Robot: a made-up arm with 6 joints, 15 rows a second.
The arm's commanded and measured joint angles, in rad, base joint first. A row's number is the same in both.
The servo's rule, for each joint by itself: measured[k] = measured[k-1] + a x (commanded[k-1-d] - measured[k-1]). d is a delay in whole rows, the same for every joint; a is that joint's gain. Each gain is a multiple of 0.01, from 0.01 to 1. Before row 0 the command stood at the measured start. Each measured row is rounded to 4 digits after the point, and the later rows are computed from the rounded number. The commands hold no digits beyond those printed.
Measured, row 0: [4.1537, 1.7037, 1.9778, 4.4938, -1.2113, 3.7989]
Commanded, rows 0 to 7: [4.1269, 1.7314, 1.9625, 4.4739, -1.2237, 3.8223]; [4.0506, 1.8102, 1.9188, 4.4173, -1.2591, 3.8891]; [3.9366, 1.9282, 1.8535, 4.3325, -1.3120, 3.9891]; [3.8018, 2.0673, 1.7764, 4.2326, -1.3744, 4.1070]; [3.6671, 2.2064, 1.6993, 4.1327, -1.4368, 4.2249]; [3.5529, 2.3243, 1.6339, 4.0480, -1.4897, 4.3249]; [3.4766, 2.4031, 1.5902, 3.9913, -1.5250, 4.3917]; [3.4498, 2.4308, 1.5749, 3.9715, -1.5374, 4.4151]
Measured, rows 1 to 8: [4.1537, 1.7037, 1.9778, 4.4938, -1.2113, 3.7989]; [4.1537, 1.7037, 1.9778, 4.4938, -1.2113, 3.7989]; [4.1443, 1.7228, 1.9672, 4.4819, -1.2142, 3.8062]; [4.1115, 1.7831, 1.9338, 4.4431, -1.2245, 3.8319]; [4.0503, 1.8832, 1.8784, 4.3767, -1.2446, 3.8806]; [3.9633, 2.0102, 1.8080, 4.2902, -1.2745, 3.9508]; [3.8596, 2.1456, 1.7330, 4.1957, -1.3118, 4.0358]; [3.7523, 2.2689, 1.6646, 4.1071, -1.3527, 4.1254]
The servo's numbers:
d 2
a 0.35 0.69 0.69 0.60 0.23 0.31

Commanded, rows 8 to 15: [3.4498, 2.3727, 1.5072, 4.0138, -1.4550, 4.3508]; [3.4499, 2.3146, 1.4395, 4.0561, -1.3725, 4.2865]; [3.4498, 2.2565, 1.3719, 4.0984, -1.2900, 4.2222]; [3.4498, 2.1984, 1.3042, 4.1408, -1.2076, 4.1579]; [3.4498, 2.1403, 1.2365, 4.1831, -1.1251, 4.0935]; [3.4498, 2.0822, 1.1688, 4.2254, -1.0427, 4.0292]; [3.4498, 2.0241, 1.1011, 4.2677, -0.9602, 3.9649]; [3.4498, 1.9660, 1.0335, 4.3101, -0.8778, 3.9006]
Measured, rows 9 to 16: [3.6558, 2.3615, 1.6133, 4.0376, -1.3923, 4.2080]; [3.5837, 2.4093, 1.5868, 3.9979, -1.4257, 4.2722]; [3.5368, 2.3840, 1.5319, 4.0074, -1.4324, 4.2966]; [3.5064, 2.3361, 1.4681, 4.0366, -1.4186, 4.2935]; [3.4866, 2.2812, 1.4017, 4.0737, -1.3890, 4.2714]; [3.4737, 2.2241, 1.3344, 4.1140, -1.3473, 4.2362]; [3.4653, 2.1663, 1.2668, 4.1555, -1.2962, 4.1920]; [3.4599, 2.1083, 1.1992, 4.1974, -1.2379, 4.1415]
